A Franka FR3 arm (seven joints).
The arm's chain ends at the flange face. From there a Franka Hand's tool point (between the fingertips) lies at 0.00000 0.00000 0.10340 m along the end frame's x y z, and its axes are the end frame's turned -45 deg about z.
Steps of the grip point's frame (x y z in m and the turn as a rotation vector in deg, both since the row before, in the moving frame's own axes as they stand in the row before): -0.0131 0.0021 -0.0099 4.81 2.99 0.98; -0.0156 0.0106 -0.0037 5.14 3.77 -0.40; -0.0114 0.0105 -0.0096 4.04 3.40 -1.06
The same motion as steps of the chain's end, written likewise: -0.0055 0.0207 -0.0094 5.52 -1.29 0.98; -0.0018 0.0299 -0.0031 6.30 -0.97 -0.40; 0.0003 0.0250 -0.0092 5.26 -0.45 -1.06
